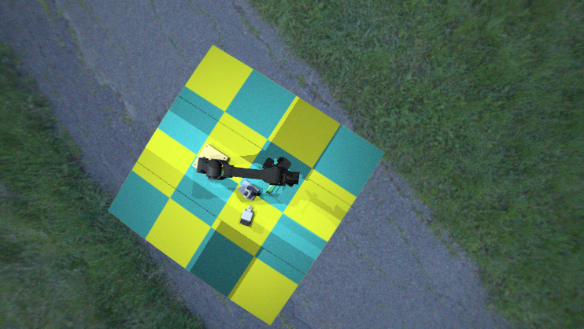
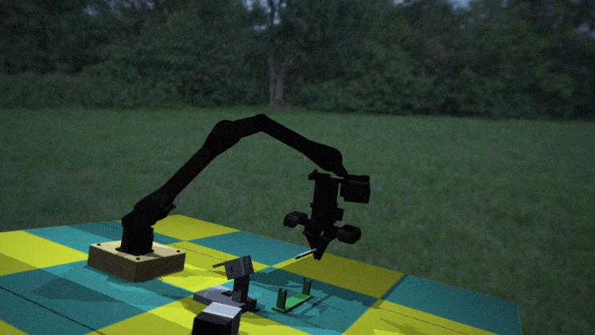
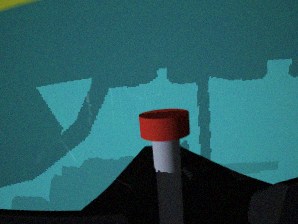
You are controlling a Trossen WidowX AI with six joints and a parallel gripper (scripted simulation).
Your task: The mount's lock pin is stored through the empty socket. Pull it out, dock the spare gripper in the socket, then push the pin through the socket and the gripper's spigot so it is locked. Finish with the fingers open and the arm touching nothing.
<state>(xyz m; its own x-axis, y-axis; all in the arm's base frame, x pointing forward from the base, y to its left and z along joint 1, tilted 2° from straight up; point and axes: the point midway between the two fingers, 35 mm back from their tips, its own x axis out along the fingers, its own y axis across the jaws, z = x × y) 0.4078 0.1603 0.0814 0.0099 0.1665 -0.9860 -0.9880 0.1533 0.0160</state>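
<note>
Right now the green cradle is 2 cm behind my gripper tip, 10 cm to the right of it and 6 cm below it. From my gripper tip the other things lie so: socket (13 cm behind, 20 cm to the right, 3 cm below); then spare gripper (8 cm behind, 34 cm to the right, 6 cm below).
</note>
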